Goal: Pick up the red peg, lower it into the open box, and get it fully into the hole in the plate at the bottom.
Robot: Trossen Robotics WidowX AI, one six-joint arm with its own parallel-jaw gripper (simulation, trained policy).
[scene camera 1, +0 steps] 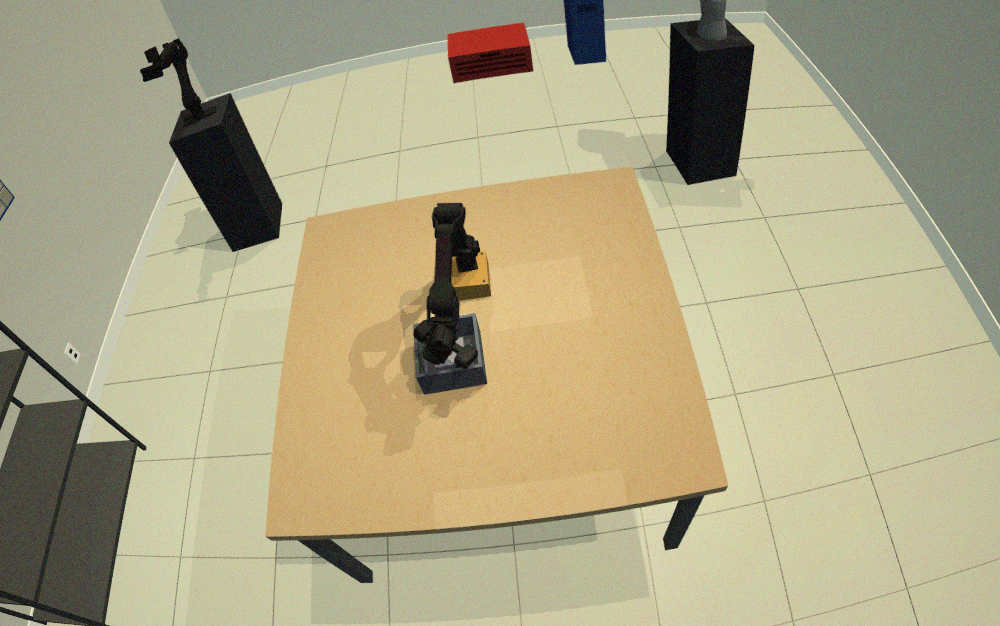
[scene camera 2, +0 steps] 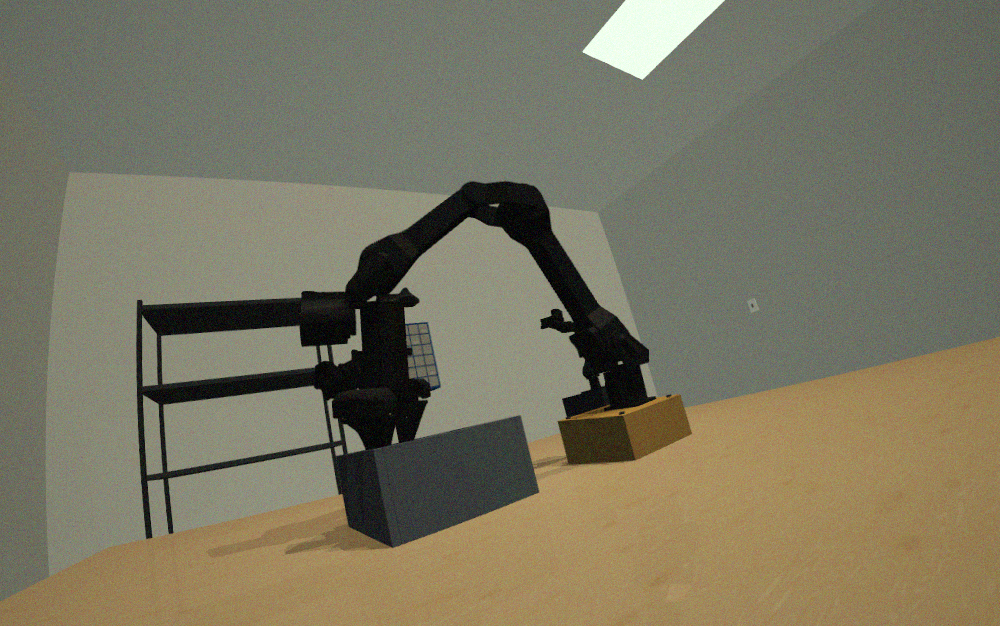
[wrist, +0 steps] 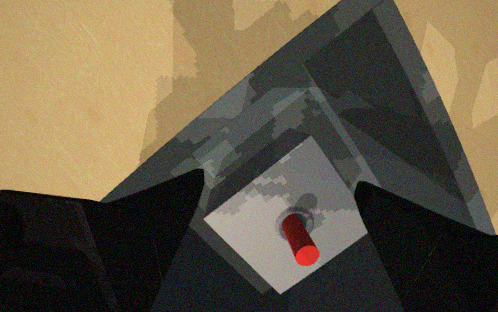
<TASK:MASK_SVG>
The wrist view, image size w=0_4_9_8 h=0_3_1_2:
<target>gripper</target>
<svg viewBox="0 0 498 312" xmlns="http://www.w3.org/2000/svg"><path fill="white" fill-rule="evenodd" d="M358 181L354 192L356 206L405 312L498 312L498 235L480 232L475 228L444 217L437 212L425 209L425 207L417 205L399 195L394 195L372 183ZM204 170L191 170L156 186L151 186L107 203L90 199L0 189L0 312L150 312L172 260L180 247L179 244L195 214L204 187Z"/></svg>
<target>red peg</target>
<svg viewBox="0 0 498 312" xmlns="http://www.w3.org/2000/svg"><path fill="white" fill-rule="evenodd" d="M292 213L286 216L282 223L287 241L297 263L303 266L312 265L317 261L319 251L300 221L298 214Z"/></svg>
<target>light grey plate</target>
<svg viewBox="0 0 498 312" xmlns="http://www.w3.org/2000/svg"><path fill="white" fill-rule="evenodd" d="M293 128L288 128L212 188L203 216L203 220L280 294L316 271L368 233L359 214L354 196L319 148L313 136ZM292 213L298 214L300 221L319 251L319 257L312 265L303 266L297 263L287 241L282 223L285 217Z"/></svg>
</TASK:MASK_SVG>
